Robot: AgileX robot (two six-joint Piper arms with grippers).
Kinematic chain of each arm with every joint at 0, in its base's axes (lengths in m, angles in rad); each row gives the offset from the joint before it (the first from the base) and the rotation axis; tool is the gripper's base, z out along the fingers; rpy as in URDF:
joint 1: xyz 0 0 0.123 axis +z
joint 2: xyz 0 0 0 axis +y
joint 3: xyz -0.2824 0 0.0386 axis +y
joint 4: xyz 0.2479 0 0.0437 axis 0.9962 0 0.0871
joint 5: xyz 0 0 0 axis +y
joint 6: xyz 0.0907 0 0.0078 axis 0.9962 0 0.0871
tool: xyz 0 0 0 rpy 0 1.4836 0
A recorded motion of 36 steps. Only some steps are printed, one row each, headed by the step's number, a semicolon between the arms.
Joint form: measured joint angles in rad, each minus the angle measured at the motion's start. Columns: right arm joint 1, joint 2, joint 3, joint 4, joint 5, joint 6; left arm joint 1, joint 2, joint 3, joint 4, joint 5, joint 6.
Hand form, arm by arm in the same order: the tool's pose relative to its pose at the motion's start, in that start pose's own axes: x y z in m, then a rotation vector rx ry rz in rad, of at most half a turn. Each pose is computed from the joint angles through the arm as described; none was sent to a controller.
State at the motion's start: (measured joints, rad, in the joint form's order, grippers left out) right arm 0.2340 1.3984 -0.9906 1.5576 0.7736 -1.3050; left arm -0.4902 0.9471 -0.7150 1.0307 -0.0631 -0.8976
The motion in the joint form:
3: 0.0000 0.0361 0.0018 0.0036 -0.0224 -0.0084; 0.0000 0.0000 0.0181 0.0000 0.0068 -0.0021
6: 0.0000 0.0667 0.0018 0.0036 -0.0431 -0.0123; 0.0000 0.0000 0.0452 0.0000 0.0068 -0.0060
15: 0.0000 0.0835 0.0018 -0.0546 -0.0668 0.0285; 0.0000 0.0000 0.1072 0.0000 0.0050 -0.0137
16: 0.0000 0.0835 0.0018 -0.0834 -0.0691 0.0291; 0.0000 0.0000 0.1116 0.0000 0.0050 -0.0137
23: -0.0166 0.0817 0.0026 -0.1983 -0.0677 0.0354; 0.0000 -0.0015 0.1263 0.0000 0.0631 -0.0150
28: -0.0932 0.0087 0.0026 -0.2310 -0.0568 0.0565; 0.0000 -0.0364 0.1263 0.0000 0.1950 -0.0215
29: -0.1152 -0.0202 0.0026 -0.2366 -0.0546 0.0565; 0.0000 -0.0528 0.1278 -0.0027 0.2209 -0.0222
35: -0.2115 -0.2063 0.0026 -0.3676 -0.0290 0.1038; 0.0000 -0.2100 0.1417 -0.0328 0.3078 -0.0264
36: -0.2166 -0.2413 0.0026 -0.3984 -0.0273 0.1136; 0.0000 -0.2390 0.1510 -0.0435 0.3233 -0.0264
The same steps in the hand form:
3: 0.0057 -0.0110 0.0074 0.0277 0.0184 0.0204; 0.0065 -0.0003 0.0002 -0.0030 0.0222 -0.0030
6: 0.0106 -0.0204 0.0135 0.0531 0.0351 0.0371; 0.0157 -0.0015 0.0003 0.0005 0.0490 -0.0083
15: 0.0166 -0.0273 0.0164 0.0884 0.0784 0.0457; 0.0367 -0.0045 -0.0005 0.0095 0.1093 -0.0193
16: 0.0182 -0.0280 0.0162 0.0948 0.0967 0.0248; 0.0381 -0.0047 -0.0006 0.0100 0.1137 -0.0195
23: 0.0232 -0.0336 0.0118 0.1244 0.1646 -0.0490; 0.0461 -0.0013 -0.0019 -0.0339 0.1628 -0.0183
28: 0.0069 -0.0336 -0.0162 0.1810 0.1049 -0.0762; 0.0473 0.0084 -0.0112 -0.1426 0.2092 -0.0187
29: 0.0013 -0.0311 -0.0257 0.1973 0.0805 -0.0935; 0.0465 0.0103 -0.0151 -0.1650 0.2104 -0.0217
35: -0.0186 -0.0023 -0.0781 0.2904 0.0139 -0.2382; 0.0329 0.0166 -0.0505 -0.2483 0.1231 -0.0643
36: -0.0202 0.0056 -0.0856 0.3041 0.0094 -0.2723; 0.0333 0.0172 -0.0569 -0.2612 0.1140 -0.0770

